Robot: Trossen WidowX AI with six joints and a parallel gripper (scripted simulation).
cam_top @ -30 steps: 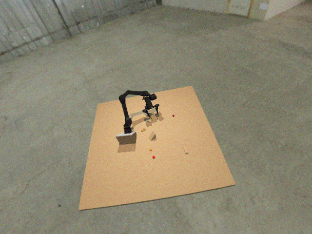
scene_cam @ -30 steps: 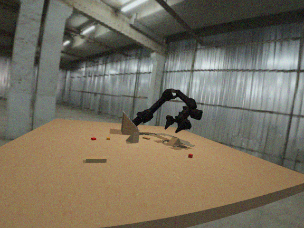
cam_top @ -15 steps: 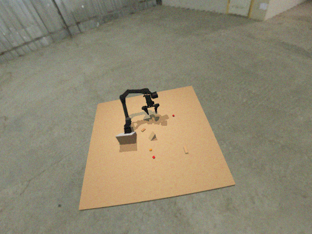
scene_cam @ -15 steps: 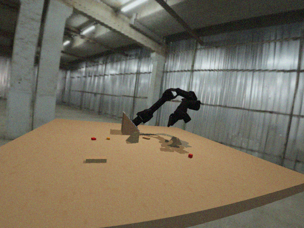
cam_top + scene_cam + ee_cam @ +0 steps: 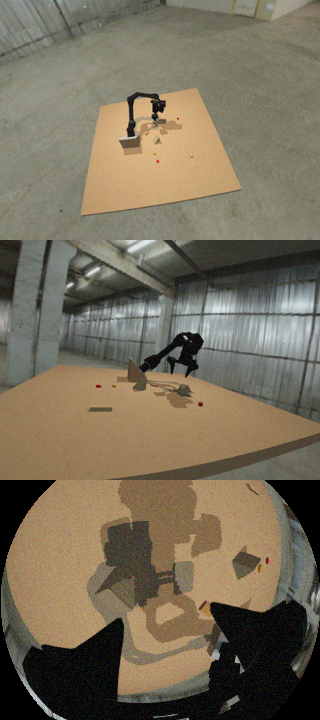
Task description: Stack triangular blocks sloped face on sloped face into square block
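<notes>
The orange cube is 370 mm to the right of my gripper tip, 90 mm below it and 30 mm behind it. From my gripper tip the other things lie so: tan plank (420 mm to the right, 300 mm ahead, 90 mm below).
</notes>
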